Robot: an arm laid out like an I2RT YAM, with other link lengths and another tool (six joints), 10 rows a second.
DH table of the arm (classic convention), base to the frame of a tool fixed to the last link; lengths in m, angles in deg. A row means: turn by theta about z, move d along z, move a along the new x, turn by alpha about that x. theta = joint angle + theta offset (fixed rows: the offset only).
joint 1: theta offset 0; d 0.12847; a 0.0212; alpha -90
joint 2: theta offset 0; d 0; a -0.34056; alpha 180
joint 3: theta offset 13.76; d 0; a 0.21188; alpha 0
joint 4: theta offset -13.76; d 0.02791; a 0.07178; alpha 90
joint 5: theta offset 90; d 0.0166; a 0; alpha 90
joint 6: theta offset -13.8; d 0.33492; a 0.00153; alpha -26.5
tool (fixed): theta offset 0; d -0.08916; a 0; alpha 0
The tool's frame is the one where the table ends.
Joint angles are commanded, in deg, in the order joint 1, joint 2, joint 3, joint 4, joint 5, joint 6. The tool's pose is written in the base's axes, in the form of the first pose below.
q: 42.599 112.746 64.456 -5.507 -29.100 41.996
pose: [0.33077, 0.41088, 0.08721, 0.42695, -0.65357, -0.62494, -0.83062, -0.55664, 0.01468]
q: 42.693 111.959 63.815 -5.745 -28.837 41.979
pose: [0.32780, 0.40786, 0.08874, 0.42735, -0.65633, -0.62178, -0.83112, -0.55587, 0.01553]
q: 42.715 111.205 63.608 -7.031 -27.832 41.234
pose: [0.32652, 0.40190, 0.08842, 0.43264, -0.66880, -0.60459, -0.83160, -0.55505, 0.01891]
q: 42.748 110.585 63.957 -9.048 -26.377 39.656
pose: [0.32663, 0.39541, 0.08783, 0.44829, -0.68349, -0.57609, -0.82852, -0.55962, 0.01922]
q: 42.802 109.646 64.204 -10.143 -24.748 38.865
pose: [0.32989, 0.39045, 0.09189, 0.45978, -0.69542, -0.55227, -0.83156, -0.55539, 0.00706]
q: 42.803 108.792 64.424 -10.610 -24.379 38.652
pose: [0.33100, 0.38956, 0.09861, 0.46677, -0.69420, -0.54792, -0.83205, -0.55467, -0.00607]
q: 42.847 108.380 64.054 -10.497 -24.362 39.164
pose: [0.32976, 0.38844, 0.09983, 0.46050, -0.69559, -0.55145, -0.83542, -0.54960, -0.00438]
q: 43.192 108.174 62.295 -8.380 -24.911 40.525
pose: [0.32460, 0.38989, 0.09739, 0.44855, -0.69002, -0.56805, -0.83874, -0.54453, -0.00085]
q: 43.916 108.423 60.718 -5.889 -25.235 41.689
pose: [0.31920, 0.39453, 0.09350, 0.44445, -0.68193, -0.58089, -0.83815, -0.54544, -0.00098]
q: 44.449 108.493 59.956 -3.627 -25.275 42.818
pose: [0.31897, 0.40024, 0.09544, 0.44375, -0.67240, -0.59243, -0.84056, -0.54151, -0.01500]
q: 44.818 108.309 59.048 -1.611 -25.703 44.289
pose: [0.31714, 0.40446, 0.09817, 0.43540, -0.66197, -0.61010, -0.84447, -0.53515, -0.02201]
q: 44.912 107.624 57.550 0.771 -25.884 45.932
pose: [0.31669, 0.40505, 0.10230, 0.42303, -0.65406, -0.62709, -0.85307, -0.52081, -0.03227]
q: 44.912 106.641 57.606 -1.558 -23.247 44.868
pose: [0.32003, 0.39349, 0.09976, 0.42526, -0.68734, -0.58882, -0.86097, -0.50782, -0.02902]
